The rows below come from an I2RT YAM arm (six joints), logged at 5 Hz.
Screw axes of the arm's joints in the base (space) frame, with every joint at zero. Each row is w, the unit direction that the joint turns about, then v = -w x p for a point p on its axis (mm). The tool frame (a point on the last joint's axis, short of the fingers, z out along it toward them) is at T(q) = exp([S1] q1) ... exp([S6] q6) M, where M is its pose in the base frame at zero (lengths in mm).
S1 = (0, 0, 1, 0, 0, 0)
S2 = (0, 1, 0, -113.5, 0, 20)
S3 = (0, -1, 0, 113.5, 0, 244)
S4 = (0, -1, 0, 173.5, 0, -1)
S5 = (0, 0, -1, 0, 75, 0)
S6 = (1, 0, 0, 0, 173.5, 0)
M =
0 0 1 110.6
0 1 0 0
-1 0 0 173.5
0 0 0 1
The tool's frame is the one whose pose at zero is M.
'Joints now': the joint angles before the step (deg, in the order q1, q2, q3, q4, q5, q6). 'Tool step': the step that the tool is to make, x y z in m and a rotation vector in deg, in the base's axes. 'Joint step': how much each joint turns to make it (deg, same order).
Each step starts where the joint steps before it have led.
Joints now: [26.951 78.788 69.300 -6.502 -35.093 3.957]
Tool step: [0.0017 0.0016 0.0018 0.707 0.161 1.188]
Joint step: [-0.003 0.559 0.658 0.332 -1.338 0.435]
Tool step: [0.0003 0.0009 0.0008 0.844 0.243 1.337]
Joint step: [-0.016 0.208 0.109 0.625 -1.533 0.596]
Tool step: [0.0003 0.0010 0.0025 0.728 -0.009 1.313]
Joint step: [0.012 0.241 0.509 0.304 -1.423 0.375]
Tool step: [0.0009 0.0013 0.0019 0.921 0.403 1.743]
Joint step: [-0.032 0.432 0.542 0.406 -1.967 0.705]
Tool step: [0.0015 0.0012 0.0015 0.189 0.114 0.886]
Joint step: [-0.006 0.515 0.754 -0.256 -0.919 -0.002]
